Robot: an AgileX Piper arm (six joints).
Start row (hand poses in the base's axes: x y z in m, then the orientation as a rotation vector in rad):
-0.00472, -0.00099, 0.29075, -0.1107, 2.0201, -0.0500
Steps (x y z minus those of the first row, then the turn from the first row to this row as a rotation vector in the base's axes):
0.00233, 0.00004, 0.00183, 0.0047, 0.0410, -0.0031
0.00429, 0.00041, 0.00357, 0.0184, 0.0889, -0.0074
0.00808, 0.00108, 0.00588, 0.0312, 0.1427, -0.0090
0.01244, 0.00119, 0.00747, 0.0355, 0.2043, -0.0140
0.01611, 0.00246, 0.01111, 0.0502, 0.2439, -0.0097
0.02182, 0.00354, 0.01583, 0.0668, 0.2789, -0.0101
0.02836, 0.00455, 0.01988, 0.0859, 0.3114, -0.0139
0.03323, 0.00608, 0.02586, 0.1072, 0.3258, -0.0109
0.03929, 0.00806, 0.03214, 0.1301, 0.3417, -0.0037
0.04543, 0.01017, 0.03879, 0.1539, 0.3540, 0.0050
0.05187, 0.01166, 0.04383, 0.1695, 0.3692, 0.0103
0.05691, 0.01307, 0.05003, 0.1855, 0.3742, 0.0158
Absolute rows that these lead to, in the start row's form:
-0.00239, -0.00095, 0.29258, -0.1064, 2.0613, -0.0453
-0.00043, -0.00058, 0.29432, -0.0952, 2.1094, -0.0316
0.00336, 0.00009, 0.29663, -0.0875, 2.1631, -0.0166
0.00772, 0.00020, 0.29822, -0.0818, 2.2249, -0.0120
0.01139, 0.00147, 0.30186, -0.0780, 2.2639, 0.0087
0.01710, 0.00255, 0.30658, -0.0678, 2.2985, 0.0283
0.02364, 0.00356, 0.31063, -0.0520, 2.3306, 0.0483
0.02851, 0.00509, 0.31661, -0.0413, 2.3439, 0.0741
0.03457, 0.00707, 0.32289, -0.0340, 2.3581, 0.1048
0.04071, 0.00918, 0.32954, -0.0275, 2.3683, 0.1373
0.04715, 0.01067, 0.33458, -0.0230, 2.3820, 0.1590
0.05219, 0.01208, 0.34078, -0.0182, 2.3853, 0.1805

